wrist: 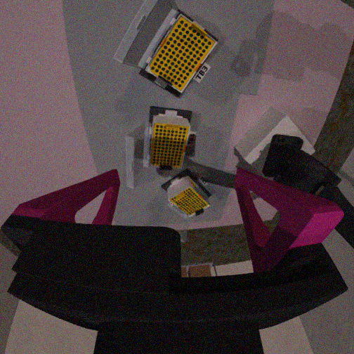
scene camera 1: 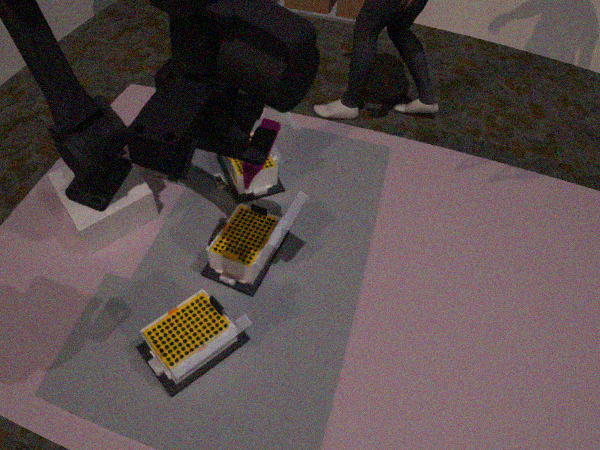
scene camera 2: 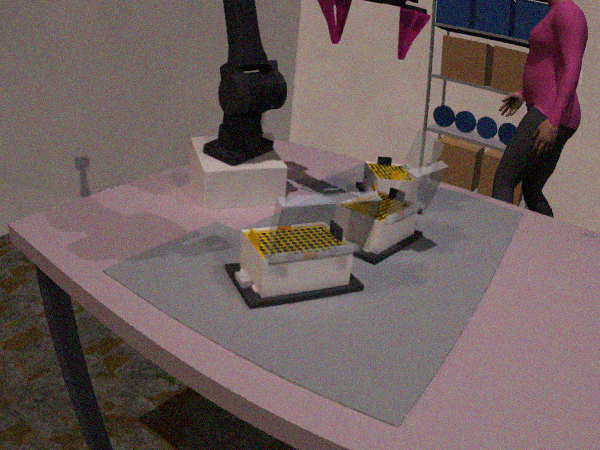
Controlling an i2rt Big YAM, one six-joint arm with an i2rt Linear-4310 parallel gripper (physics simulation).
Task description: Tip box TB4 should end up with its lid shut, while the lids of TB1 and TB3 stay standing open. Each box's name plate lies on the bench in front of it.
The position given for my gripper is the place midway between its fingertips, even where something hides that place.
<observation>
I see my gripper [scene camera 1: 208,173], a clear lid [scene camera 2: 332,224], a clear lid [scene camera 2: 419,185], a clear lid [scene camera 1: 289,131] and a grey mat [scene camera 1: 283,381].
My gripper is seen too in the wrist view [wrist: 176,174] and in scene camera 2 [scene camera 2: 367,50]. The grey mat shows as well in the wrist view [wrist: 114,99] and in scene camera 2 [scene camera 2: 375,351].
</observation>
